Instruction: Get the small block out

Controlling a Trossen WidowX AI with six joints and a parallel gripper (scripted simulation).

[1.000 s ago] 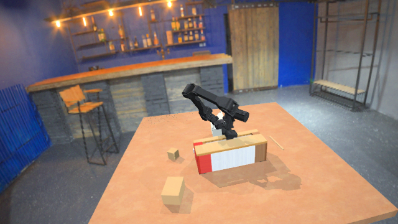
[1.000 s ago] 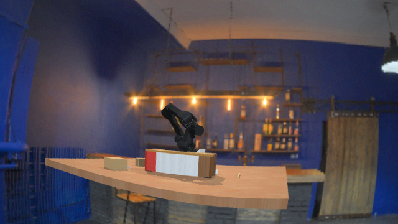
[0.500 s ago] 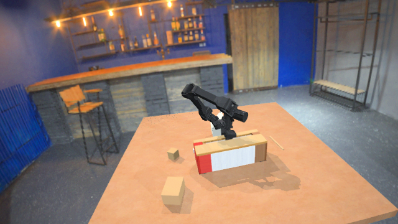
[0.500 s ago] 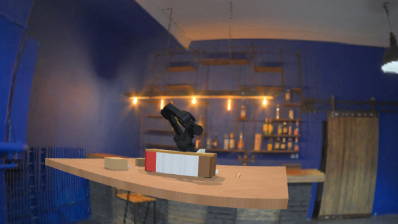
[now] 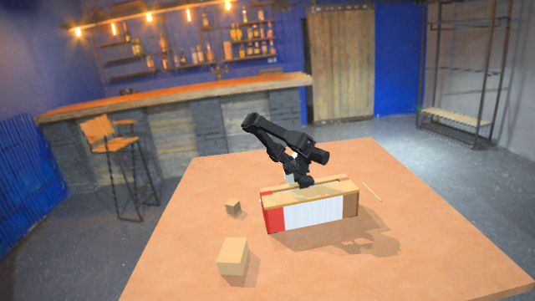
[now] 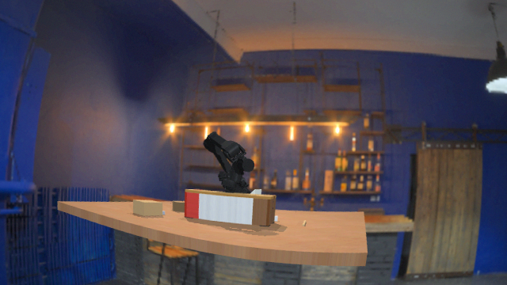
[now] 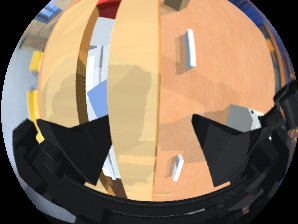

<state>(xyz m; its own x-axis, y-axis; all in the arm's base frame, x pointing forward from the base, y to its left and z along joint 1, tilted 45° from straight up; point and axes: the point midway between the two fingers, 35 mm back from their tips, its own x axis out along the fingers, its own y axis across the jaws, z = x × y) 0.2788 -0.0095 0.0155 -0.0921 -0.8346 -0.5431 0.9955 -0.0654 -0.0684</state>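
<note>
The light-blue block is 6 cm ahead of my gripper tip and 2 cm to the right of it. The rest, counted from my gripper tip: box (3 cm ahead, 3 cm to the left, 3 cm below); thin wooden stick (35 cm to the left, 8 cm below); tan cube (5 cm behind, 30 cm to the right, 6 cm below).
</note>
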